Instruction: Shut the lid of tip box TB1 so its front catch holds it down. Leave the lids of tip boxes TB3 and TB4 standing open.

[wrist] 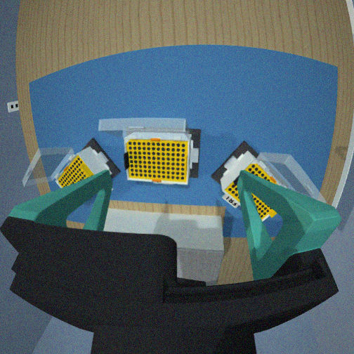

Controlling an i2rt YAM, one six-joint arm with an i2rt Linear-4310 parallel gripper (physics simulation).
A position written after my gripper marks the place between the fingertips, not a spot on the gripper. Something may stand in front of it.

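Visible to me: a tip box (93, 155), a tip box (194, 136) and a further tip box (244, 154), together with my gripper (174, 176).
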